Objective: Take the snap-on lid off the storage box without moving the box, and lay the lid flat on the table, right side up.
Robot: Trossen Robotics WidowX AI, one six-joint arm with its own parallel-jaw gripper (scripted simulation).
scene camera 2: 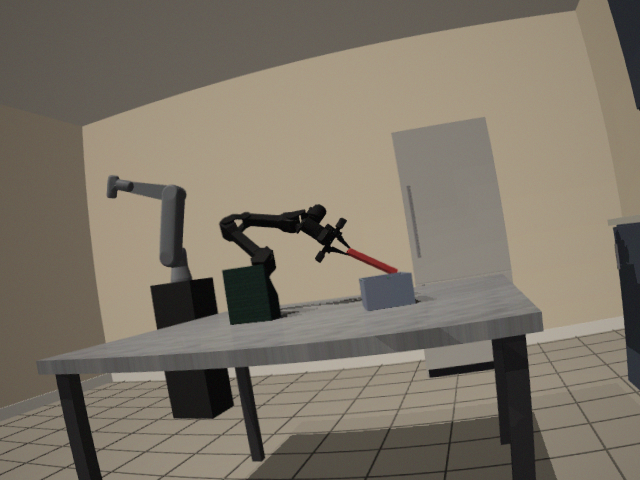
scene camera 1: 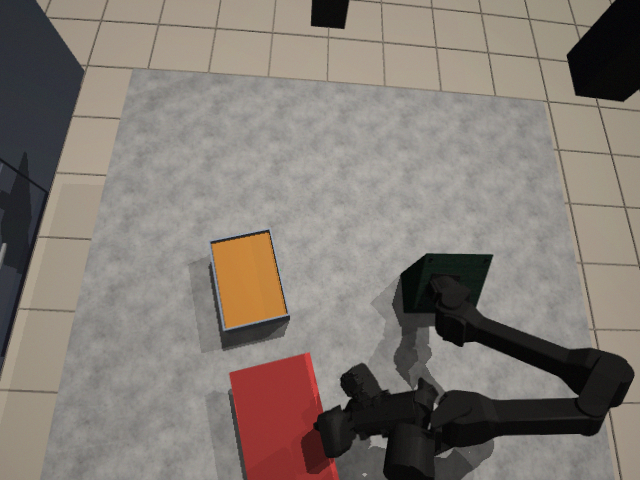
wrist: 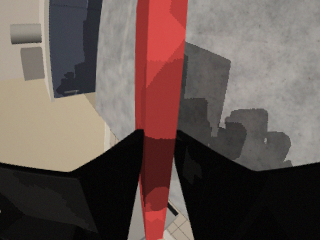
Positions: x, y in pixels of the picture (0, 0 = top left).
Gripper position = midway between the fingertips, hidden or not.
My gripper [scene camera 1: 318, 424] holds a red lid.
